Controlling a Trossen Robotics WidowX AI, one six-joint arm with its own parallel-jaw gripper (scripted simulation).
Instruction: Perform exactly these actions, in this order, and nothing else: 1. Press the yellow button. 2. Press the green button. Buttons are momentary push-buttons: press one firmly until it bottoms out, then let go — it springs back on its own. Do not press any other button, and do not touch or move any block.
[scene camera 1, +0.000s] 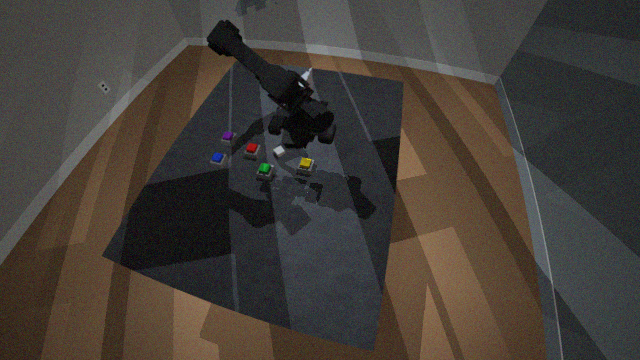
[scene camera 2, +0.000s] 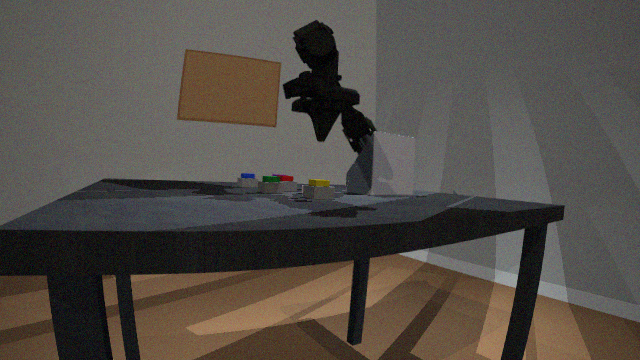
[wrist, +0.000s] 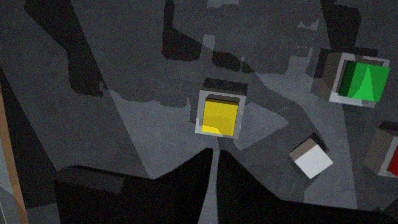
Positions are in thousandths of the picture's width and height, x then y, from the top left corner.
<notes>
The gripper (scene camera 2: 501, 393) is shut, holding nothing. Further things: a white block (wrist: 778, 699) and a yellow button (wrist: 552, 525).
The gripper shows as well in scene camera 1 (scene camera 1: 476, 410) and in the wrist view (wrist: 541, 699).
</notes>
